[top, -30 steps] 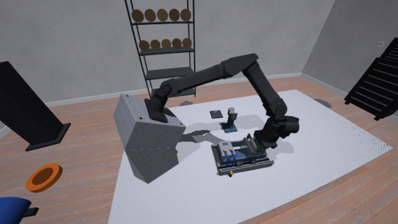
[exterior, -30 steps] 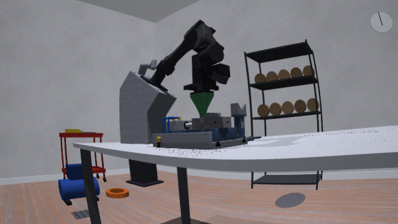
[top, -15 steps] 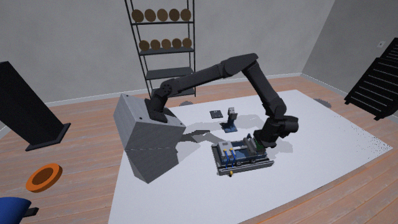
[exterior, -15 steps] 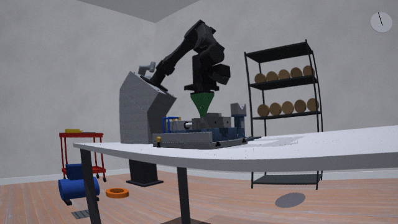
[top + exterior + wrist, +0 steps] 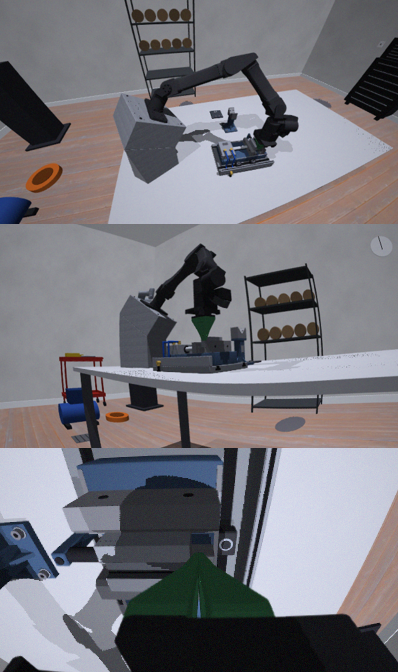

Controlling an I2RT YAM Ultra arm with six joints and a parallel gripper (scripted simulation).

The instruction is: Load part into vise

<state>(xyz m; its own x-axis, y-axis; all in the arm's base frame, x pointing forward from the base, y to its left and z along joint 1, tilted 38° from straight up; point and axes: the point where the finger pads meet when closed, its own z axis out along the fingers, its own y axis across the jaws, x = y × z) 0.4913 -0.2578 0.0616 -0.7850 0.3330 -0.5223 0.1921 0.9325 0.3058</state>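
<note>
My hand is 1 cm short of the part, 3 cm to the right of it and 1 cm above it. Round my hand: work stop (2 cm ahead, 8 cm to the left, 2 cm below); fixed jaw (4 cm ahead, 3 cm to the left, 3 cm below); moving jaw (3 cm behind, 4 cm to the left, 3 cm below).
</note>
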